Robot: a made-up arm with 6 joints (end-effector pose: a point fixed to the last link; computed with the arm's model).
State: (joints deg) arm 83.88 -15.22 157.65 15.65 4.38 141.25
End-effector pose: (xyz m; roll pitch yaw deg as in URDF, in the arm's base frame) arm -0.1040 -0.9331 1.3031 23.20 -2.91 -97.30
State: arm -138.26 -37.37 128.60 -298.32 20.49 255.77
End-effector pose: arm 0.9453 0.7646 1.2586 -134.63 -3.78 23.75
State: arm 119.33 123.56 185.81 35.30 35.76 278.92
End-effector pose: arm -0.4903 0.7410 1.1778 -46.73 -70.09 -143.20
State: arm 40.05 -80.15 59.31 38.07 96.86 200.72
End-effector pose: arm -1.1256 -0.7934 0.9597 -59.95 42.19 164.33
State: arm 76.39 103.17 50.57 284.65 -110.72 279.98
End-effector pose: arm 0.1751 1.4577 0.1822 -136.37 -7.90 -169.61
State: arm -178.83 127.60 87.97 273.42 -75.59 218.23
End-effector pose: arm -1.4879 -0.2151 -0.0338 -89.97 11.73 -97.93
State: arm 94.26 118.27 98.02 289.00 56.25 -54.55
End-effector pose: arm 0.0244 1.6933 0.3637 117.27 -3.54 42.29
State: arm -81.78 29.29 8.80 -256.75 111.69 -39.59
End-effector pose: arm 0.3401 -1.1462 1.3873 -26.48 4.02 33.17
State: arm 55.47 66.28 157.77 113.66 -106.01 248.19
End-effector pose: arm 0.4363 0.3374 1.6400 113.23 16.60 -57.79
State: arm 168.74 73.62 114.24 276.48 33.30 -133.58
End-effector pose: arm -1.3186 0.3688 1.6817 -115.66 -36.24 126.18
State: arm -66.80 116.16 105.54 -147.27 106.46 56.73
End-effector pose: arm 0.4956 -1.4077 0.3568 -4.45 47.79 163.72
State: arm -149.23 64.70 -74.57 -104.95 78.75 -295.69
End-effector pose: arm -0.4905 -0.0814 0.4224 -111.50 -3.69 102.49
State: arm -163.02 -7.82 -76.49 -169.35 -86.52 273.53
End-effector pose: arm -0.6760 -0.2432 1.0100 -97.57 -17.47 -151.87
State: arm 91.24 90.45 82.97 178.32 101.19 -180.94
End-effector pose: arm -0.0397 1.5809 0.6946 175.75 71.26 -93.89
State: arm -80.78 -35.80 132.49 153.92 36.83 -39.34
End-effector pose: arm -0.1331 1.1339 1.3615 75.81 -43.60 77.88
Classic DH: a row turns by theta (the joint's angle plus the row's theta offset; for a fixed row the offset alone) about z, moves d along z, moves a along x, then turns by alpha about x. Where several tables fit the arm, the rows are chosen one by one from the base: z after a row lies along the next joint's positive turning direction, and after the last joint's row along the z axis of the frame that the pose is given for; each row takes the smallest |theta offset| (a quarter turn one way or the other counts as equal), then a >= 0, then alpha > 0; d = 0 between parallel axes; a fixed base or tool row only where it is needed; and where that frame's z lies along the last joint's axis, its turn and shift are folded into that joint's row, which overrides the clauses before.
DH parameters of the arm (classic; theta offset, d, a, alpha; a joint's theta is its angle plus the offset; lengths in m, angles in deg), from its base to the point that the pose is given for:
joint 1: 0 0.7126 0.1585 -90
joint 2: -90 0 0.7815 180
joint 3: 0 0 0.259 -90
joint 4: 0 -0.6746 0 90
joint 5: 0 0 0 -90
joint 6: 90 -0.191 0 90
tool (fixed): -90 0 0 0

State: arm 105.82 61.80 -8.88 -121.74 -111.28 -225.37
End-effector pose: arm -0.5219 1.2867 0.6274 26.35 -30.31 172.44
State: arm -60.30 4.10 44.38 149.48 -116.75 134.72
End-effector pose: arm 0.1234 -0.3912 2.1823 -158.65 -17.21 148.04
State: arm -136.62 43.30 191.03 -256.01 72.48 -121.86
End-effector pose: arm 0.1500 -0.1014 1.4905 -119.53 -20.83 -38.53
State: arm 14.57 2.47 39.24 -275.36 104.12 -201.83
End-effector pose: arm 0.4664 0.3118 2.0906 74.93 4.21 119.07
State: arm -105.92 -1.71 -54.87 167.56 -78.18 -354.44
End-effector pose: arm -0.2901 -0.8703 1.1873 -177.42 -24.15 -119.28
